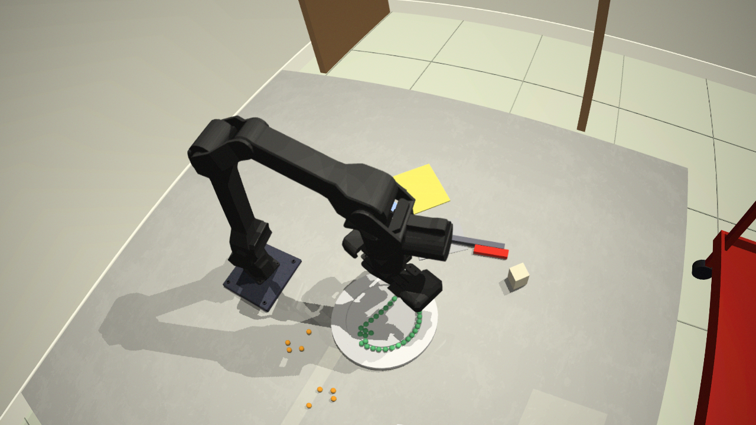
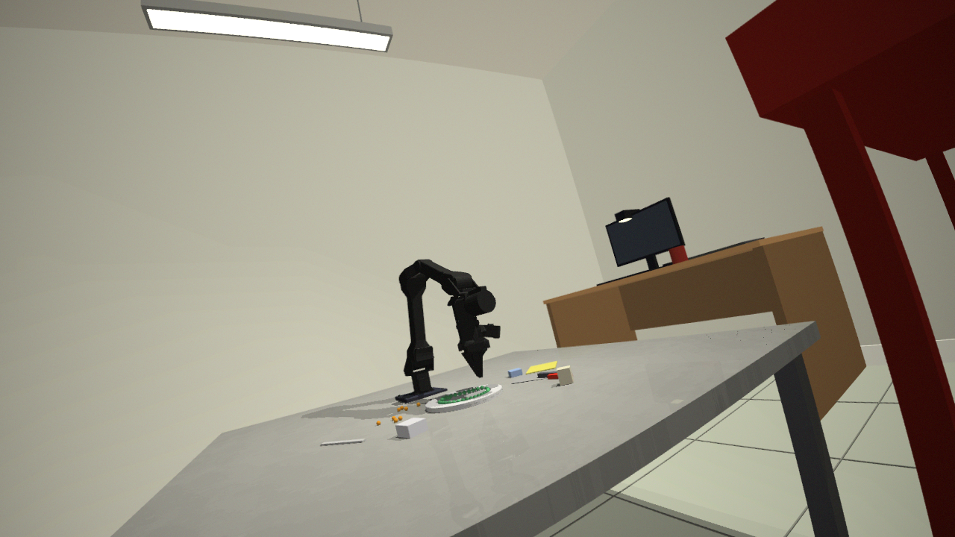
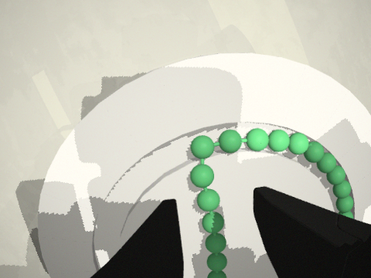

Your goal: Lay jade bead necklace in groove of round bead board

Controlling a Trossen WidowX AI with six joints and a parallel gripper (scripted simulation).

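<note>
The inner disc lies 5 cm to the right of my gripper tip and 4 cm below it. Round my gripper tip: grey sheet (15 cm to the left, 4 cm below, 1 cm behind); red bar (18 cm to the left, 8 cm ahead, 4 cm below); bead board (5 cm to the right, 4 cm below).
</note>
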